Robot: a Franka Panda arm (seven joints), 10 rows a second.
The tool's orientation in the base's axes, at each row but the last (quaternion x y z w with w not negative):
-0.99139, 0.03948, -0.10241, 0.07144
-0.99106, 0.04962, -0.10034, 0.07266
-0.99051, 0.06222, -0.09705, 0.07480
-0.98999, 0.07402, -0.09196, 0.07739
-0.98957, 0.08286, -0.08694, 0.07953
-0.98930, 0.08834, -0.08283, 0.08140
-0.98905, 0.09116, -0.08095, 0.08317
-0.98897, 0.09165, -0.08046, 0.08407
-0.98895, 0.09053, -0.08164, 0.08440
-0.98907, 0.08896, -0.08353, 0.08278
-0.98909, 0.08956, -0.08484, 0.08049
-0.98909, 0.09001, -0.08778, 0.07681
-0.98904, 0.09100, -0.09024, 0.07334
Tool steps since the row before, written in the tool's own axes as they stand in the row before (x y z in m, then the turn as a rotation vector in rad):
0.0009, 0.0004, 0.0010, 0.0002, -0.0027, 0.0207
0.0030, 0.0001, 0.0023, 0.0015, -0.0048, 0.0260
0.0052, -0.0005, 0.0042, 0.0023, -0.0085, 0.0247
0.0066, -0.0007, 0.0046, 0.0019, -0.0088, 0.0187
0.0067, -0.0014, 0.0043, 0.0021, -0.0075, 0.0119
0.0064, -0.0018, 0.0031, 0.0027, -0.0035, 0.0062
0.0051, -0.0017, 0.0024, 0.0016, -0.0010, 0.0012
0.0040, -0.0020, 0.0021, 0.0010, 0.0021, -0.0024
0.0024, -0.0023, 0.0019, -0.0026, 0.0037, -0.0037
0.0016, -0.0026, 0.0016, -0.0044, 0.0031, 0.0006
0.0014, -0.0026, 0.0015, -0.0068, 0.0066, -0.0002
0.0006, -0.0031, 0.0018, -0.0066, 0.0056, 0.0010
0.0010, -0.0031, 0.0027, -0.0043, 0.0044, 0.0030
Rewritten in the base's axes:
0.0011, -0.0003, -0.0009, 0.0047, 0.0054, -0.0196
0.0034, -0.0001, -0.0017, 0.0072, 0.0080, -0.0242
0.0060, 0.0003, -0.0030, 0.0081, 0.0114, -0.0222
0.0074, 0.0003, -0.0032, 0.0066, 0.0109, -0.0164
0.0075, 0.0008, -0.0029, 0.0054, 0.0086, -0.0099
0.0071, 0.0010, -0.0017, 0.0043, 0.0038, -0.0050
0.0057, 0.0010, -0.0013, 0.0019, 0.0008, -0.0008
0.0046, 0.0015, -0.0011, 0.0002, -0.0026, 0.0021
0.0030, 0.0021, -0.0011, -0.0038, -0.0036, 0.0025
0.0023, 0.0025, -0.0009, -0.0047, -0.0021, -0.0018
0.0021, 0.0025, -0.0008, -0.0077, -0.0051, -0.0020
0.0014, 0.0031, -0.0011, -0.0071, -0.0040, -0.0030
0.0020, 0.0032, -0.0020, -0.0043, -0.0031, -0.0043

